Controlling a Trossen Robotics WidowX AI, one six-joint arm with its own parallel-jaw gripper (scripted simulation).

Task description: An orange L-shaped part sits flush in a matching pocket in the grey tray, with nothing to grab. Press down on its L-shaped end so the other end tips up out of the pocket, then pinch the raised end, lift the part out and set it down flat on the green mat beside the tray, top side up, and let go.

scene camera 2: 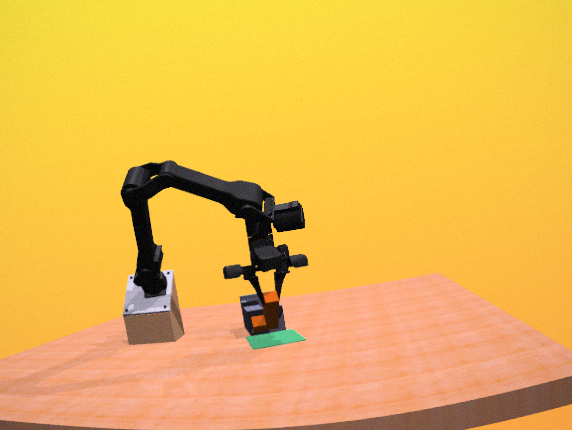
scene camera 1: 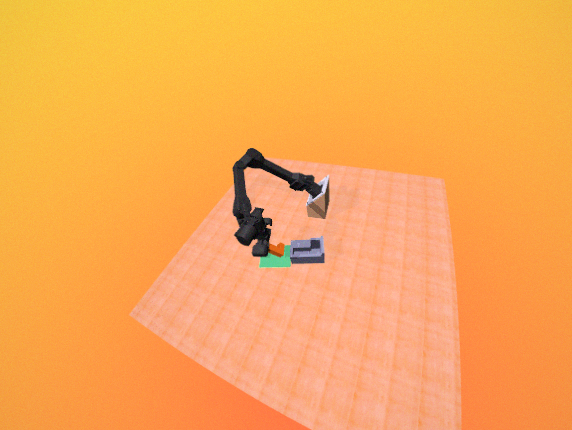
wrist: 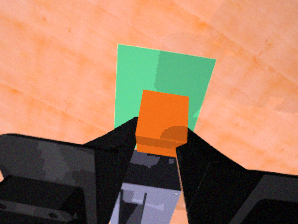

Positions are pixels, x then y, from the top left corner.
Labels:
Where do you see a green mat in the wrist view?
At 137, 68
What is my gripper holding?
An orange L-shaped part.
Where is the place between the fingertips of my gripper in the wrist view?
At 158, 125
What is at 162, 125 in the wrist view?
An orange L-shaped part.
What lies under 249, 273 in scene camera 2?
My gripper.

